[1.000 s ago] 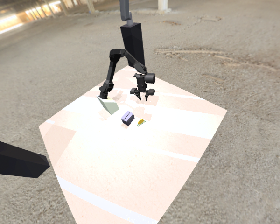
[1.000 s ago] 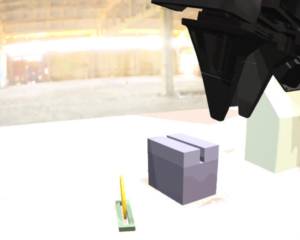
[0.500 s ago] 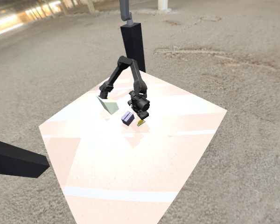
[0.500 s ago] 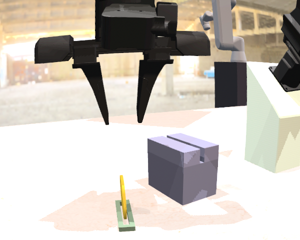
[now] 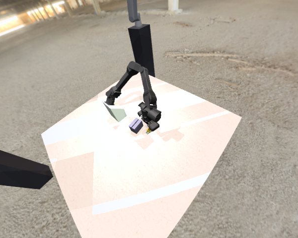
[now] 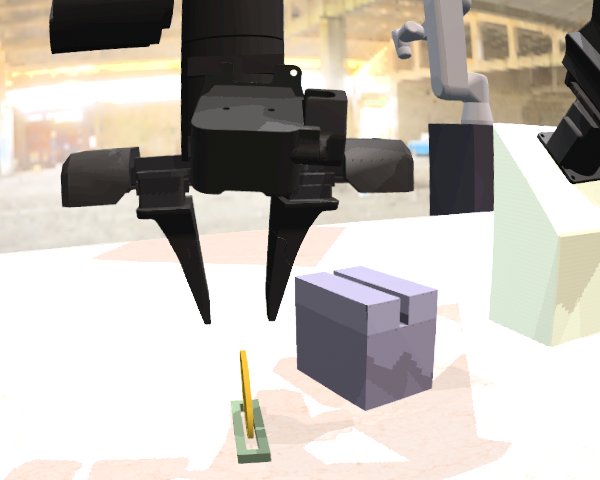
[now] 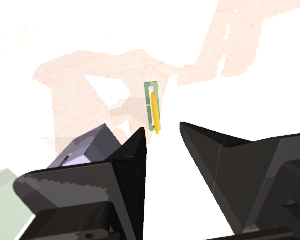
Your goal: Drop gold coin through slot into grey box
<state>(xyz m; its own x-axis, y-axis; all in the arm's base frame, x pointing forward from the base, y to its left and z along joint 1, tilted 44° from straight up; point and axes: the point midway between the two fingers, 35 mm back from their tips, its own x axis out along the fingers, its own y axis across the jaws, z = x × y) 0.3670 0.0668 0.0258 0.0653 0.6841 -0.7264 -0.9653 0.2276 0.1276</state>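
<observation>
The gold coin lies 50 mm below my gripper tip.
</observation>
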